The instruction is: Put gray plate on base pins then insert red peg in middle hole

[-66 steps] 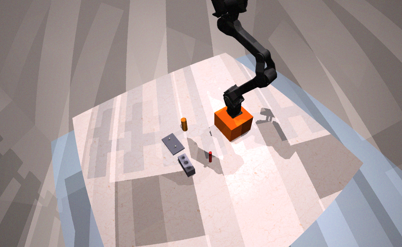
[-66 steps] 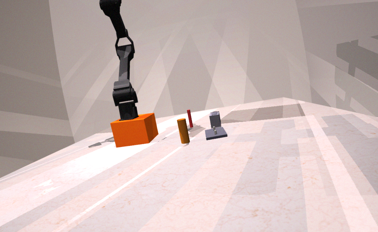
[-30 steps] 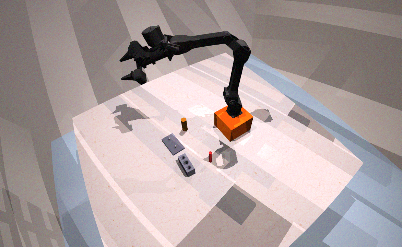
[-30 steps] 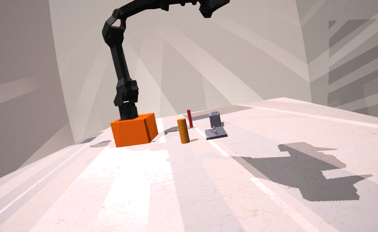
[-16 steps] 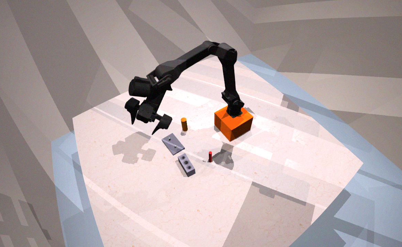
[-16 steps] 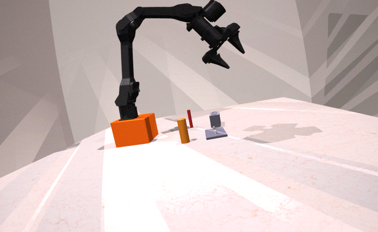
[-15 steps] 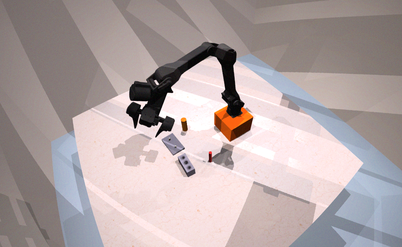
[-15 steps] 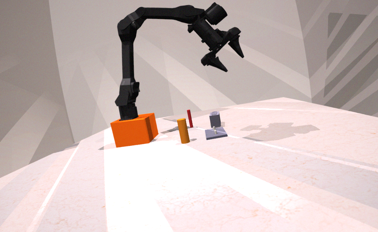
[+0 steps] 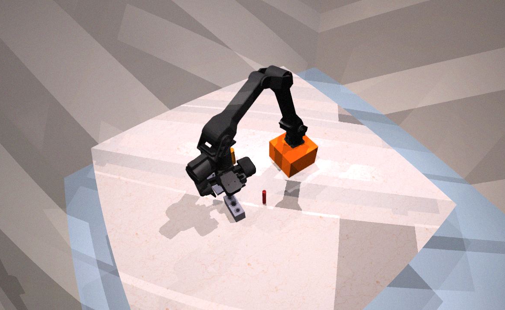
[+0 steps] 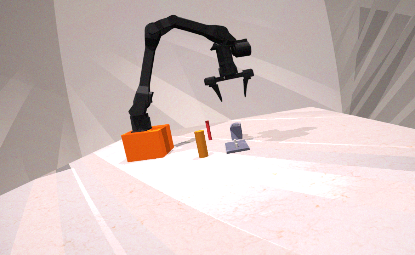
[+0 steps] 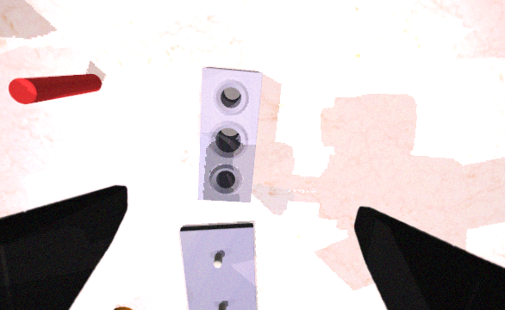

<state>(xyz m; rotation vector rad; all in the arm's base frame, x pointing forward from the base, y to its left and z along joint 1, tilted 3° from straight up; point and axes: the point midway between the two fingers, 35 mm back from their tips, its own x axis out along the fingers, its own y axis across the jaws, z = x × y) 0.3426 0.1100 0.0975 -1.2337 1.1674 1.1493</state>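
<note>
My gripper tip is 11 cm above the gray plate and 1 cm past it. Also, from my gripper tip: gray base: 16 cm to the right, 14 cm below, 1 cm behind; orange-brown cylinder: 21 cm to the right, 11 cm below, 11 cm behind; red peg: 12 cm behind, 11 cm below, 3 cm to the left.
</note>
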